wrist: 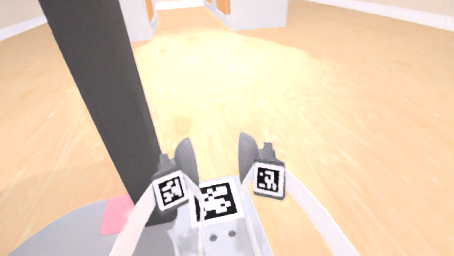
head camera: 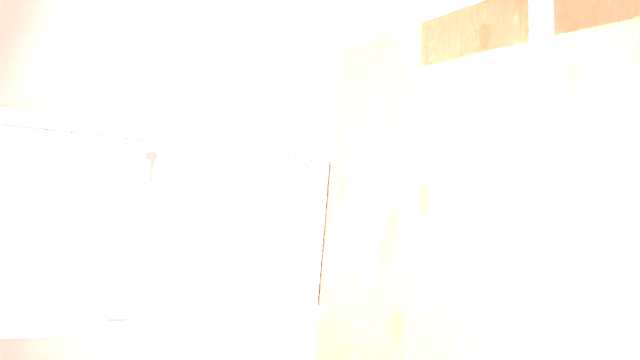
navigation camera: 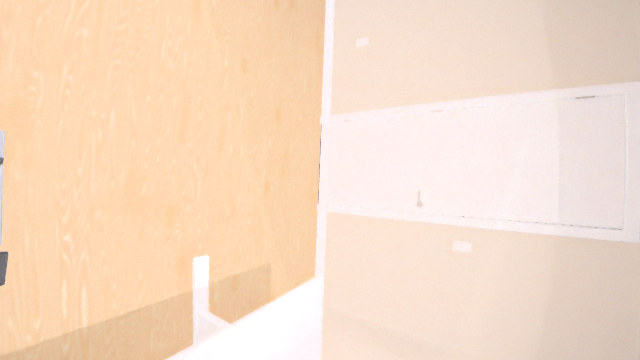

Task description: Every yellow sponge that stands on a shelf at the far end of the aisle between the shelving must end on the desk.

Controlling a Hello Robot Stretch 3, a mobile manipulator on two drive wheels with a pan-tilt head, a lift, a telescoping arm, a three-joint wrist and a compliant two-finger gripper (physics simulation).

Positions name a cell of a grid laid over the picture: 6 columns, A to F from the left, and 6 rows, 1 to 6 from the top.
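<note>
My gripper (wrist: C4) is visible to me, and so is a white door (navigation camera: F3).
</note>
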